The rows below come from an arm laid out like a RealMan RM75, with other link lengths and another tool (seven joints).
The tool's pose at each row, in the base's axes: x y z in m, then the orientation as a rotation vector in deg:
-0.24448, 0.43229, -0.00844, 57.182, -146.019, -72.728
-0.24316, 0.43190, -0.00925, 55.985, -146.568, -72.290
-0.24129, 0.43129, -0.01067, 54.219, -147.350, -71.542
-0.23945, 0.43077, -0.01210, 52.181, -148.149, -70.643
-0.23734, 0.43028, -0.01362, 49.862, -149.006, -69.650
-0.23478, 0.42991, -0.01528, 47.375, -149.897, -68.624
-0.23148, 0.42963, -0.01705, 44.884, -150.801, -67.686
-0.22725, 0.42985, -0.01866, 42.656, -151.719, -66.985
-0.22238, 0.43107, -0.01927, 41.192, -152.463, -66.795
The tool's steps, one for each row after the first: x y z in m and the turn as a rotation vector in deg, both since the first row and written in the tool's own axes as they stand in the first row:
-0.00064, -0.00144, -0.00025, 0.313, -0.170, 0.851
-0.00148, -0.00371, -0.00046, 0.809, -0.360, 2.125
-0.00234, -0.00593, -0.00060, 1.353, -0.511, 3.609
-0.00341, -0.00835, -0.00076, 1.944, -0.692, 5.288
-0.00488, -0.01104, -0.00092, 2.564, -0.926, 7.073
-0.00696, -0.01415, -0.00124, 3.167, -1.255, 8.826
-0.01009, -0.01739, -0.00168, 3.718, -1.737, 10.332
-0.01450, -0.01978, -0.00234, 4.041, -2.319, 11.228

